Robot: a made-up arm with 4 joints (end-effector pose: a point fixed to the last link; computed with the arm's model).
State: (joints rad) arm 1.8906 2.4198 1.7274 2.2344
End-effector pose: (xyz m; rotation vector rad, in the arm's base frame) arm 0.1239 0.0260 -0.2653 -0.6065 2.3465 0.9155
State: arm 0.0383 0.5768 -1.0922 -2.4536
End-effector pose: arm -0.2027 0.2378 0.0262 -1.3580 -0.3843 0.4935
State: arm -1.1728 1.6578 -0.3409 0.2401
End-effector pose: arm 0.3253 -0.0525 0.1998 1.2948 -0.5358 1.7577
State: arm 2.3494 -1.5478 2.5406 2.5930
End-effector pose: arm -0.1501 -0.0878 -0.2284 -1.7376 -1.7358 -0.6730
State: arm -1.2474 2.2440 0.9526 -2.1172
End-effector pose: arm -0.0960 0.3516 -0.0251 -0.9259 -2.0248 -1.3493
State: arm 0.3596 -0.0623 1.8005 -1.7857
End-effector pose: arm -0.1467 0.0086 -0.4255 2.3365 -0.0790 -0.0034
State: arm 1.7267 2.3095 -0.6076 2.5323
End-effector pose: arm 0.0203 -0.4399 -0.0490 0.6940 1.5737 -1.8373
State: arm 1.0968 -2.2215 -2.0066 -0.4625
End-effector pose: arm -0.3525 -0.0654 -0.5451 0.2454 -2.1631 -0.5531
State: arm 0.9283 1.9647 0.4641 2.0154
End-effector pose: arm 0.3131 0.0358 -0.2499 0.4064 1.8793 0.6458
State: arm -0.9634 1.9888 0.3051 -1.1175
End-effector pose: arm -0.2223 -0.0618 0.1050 -0.2960 -1.8598 0.7381
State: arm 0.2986 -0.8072 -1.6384 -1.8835
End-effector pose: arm -0.2336 0.1513 0.1071 -0.5136 -0.0218 -0.8165
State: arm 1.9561 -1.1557 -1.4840 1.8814
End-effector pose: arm -0.0785 -0.5355 -0.0219 1.2385 -0.5767 1.1054
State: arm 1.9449 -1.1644 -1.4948 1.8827
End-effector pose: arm -0.0742 -0.5344 -0.0298 1.2560 -0.5819 1.1167
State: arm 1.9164 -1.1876 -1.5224 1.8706
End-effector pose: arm -0.0670 -0.5327 -0.0472 1.2863 -0.6037 1.1403
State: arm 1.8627 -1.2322 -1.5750 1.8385
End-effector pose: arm -0.0553 -0.5289 -0.0781 1.3338 -0.6509 1.1817
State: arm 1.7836 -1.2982 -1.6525 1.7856
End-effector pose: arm -0.0387 -0.5202 -0.1211 1.3943 -0.7275 1.2396
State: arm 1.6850 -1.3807 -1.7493 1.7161
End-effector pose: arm -0.0180 -0.5040 -0.1711 1.4586 -0.8318 1.3080
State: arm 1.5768 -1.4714 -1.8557 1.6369
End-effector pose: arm 0.0046 -0.4803 -0.2208 1.5155 -0.9565 1.3777
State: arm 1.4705 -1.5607 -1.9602 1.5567
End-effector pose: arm 0.0264 -0.4520 -0.2636 1.5567 -1.0893 1.4392
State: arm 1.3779 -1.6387 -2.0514 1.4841
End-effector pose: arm 0.0446 -0.4246 -0.2959 1.5796 -1.2134 1.4856
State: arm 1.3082 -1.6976 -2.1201 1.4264
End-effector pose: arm 0.0573 -0.4030 -0.3171 1.5876 -1.3125 1.5140
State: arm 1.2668 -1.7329 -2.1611 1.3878
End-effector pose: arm 0.0637 -0.3905 -0.3288 1.5865 -1.3754 1.5253
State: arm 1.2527 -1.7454 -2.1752 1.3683
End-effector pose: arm 0.0644 -0.3874 -0.3332 1.5816 -1.4007 1.5234
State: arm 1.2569 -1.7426 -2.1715 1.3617
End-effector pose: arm 0.0614 -0.3906 -0.3330 1.5752 -1.4004 1.5137
